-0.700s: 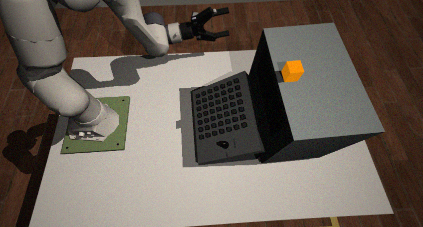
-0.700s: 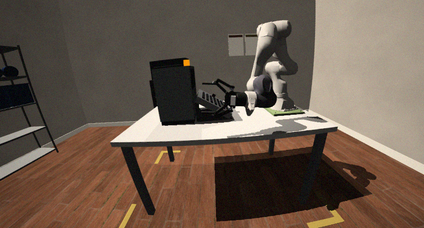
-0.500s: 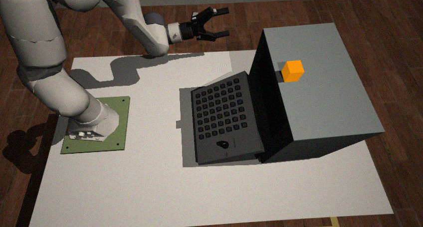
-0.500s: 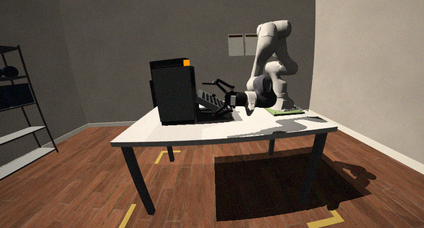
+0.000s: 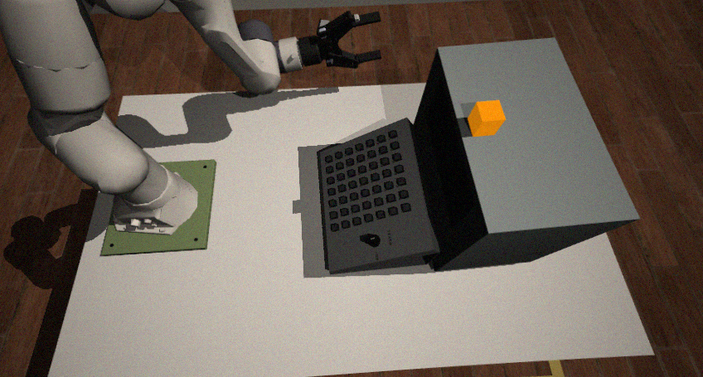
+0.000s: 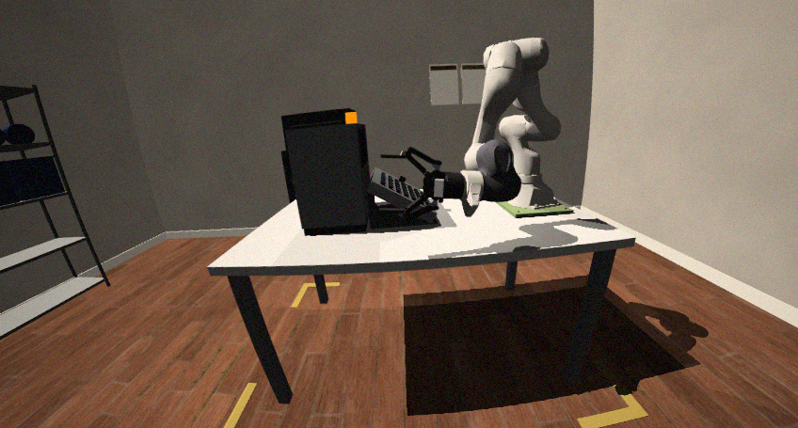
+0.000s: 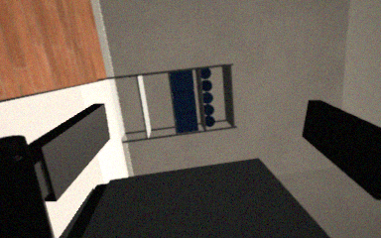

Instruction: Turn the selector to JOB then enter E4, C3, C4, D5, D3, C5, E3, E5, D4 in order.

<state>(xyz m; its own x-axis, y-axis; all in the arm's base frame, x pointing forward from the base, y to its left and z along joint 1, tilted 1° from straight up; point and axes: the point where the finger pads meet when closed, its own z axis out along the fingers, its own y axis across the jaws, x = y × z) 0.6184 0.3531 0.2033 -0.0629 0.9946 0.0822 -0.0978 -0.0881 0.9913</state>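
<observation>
The key C5 is 50 mm behind my hand, 420 mm to the right of it and 90 mm below it. Round my hand: a5 key 10 mm ahead, 420 mm to the right, 60 mm below; c6 key 50 mm behind, 450 mm to the right, 90 mm below; sloped keypad 50 mm behind, 430 mm to the right, 150 mm below.
</observation>
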